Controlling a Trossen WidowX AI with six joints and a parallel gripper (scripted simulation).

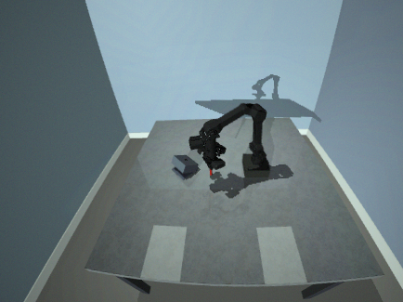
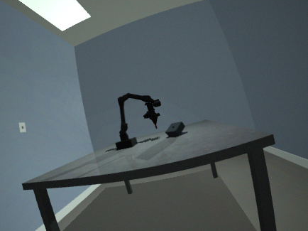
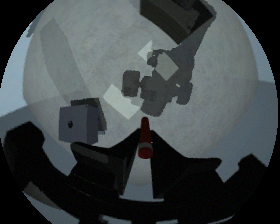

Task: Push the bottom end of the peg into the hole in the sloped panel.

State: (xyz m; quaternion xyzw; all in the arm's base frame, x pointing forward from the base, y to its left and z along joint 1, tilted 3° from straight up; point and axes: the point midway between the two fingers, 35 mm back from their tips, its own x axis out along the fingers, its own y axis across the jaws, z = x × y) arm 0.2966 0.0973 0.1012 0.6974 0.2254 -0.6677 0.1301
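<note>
Right now my gripper tip is 16 cm short of the dark sloped panel, 14 cm to the left of it and 8 cm above it. Round my gripper tip: thin red peg: 2 cm above.
</note>
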